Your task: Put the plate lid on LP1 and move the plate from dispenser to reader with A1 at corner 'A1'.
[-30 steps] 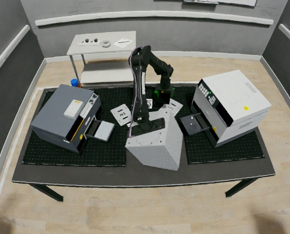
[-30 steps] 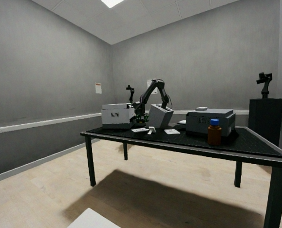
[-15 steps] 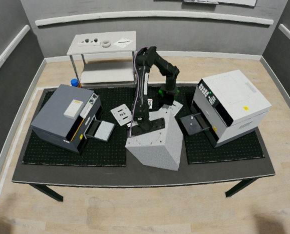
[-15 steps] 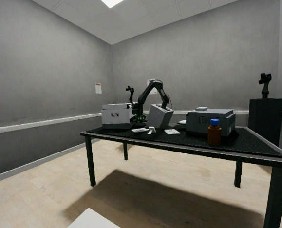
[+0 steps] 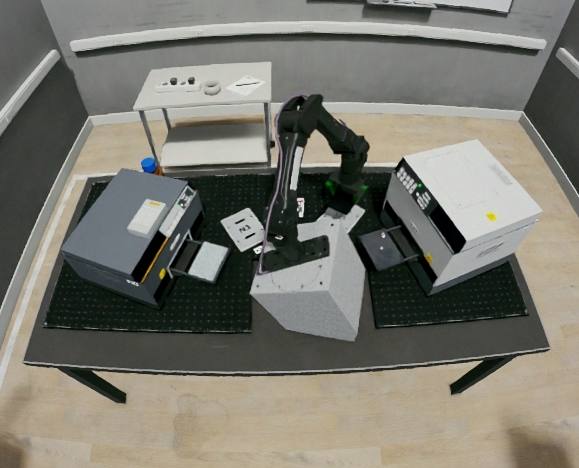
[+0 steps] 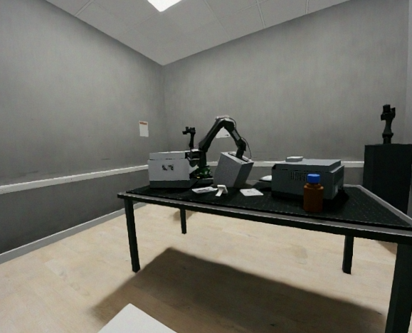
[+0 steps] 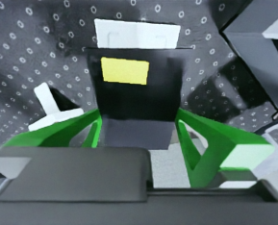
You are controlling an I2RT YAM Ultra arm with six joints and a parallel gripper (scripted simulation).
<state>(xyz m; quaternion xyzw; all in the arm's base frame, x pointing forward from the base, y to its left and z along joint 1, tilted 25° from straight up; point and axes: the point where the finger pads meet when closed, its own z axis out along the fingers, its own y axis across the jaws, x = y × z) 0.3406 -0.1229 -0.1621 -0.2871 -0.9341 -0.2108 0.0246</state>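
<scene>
My gripper is now right at the dark lid. Also, from my hand: well plate (240 mm behind, 460 mm to the left, 30 mm below); then capped brown bottle (140 mm ahead, 740 mm to the left); then LP1 pad (110 mm below).
</scene>
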